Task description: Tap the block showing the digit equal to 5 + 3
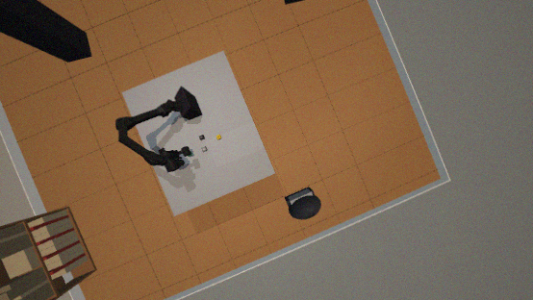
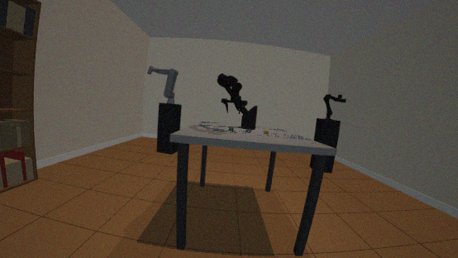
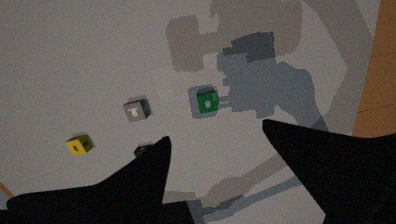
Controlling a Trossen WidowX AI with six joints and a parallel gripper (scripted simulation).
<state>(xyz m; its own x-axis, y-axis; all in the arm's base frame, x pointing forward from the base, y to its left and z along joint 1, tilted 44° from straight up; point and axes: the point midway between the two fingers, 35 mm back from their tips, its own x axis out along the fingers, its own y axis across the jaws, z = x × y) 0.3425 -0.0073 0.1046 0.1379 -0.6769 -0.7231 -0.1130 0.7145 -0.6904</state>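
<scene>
Right now the green block is 10 mm behind my gripper tip and 120 mm below it. The rest, counted from my gripper tip: black block (110 mm behind, 130 mm to the left, 120 mm below); grey block (10 mm behind, 120 mm to the left, 120 mm below); yellow block (80 mm behind, 260 mm to the left, 120 mm below).
</scene>
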